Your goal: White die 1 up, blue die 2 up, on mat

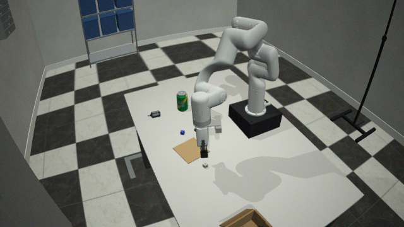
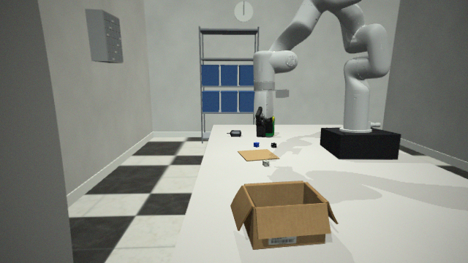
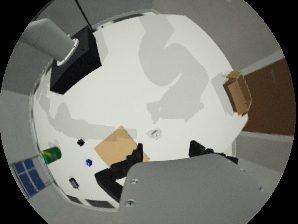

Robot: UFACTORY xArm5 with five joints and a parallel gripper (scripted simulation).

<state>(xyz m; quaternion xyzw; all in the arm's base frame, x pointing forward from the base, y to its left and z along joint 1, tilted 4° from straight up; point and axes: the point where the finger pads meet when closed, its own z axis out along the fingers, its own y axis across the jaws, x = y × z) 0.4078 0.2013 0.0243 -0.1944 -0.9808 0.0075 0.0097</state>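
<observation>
My hand is 120 mm above the white die and 10 mm past it. From my hand the other things lie so: blue die (280 mm to the right, 120 mm below, 10 mm ahead); then tan mat (140 mm to the right, 130 mm below, 20 mm ahead); then black die (270 mm to the right, 120 mm below, 70 mm behind).
</observation>
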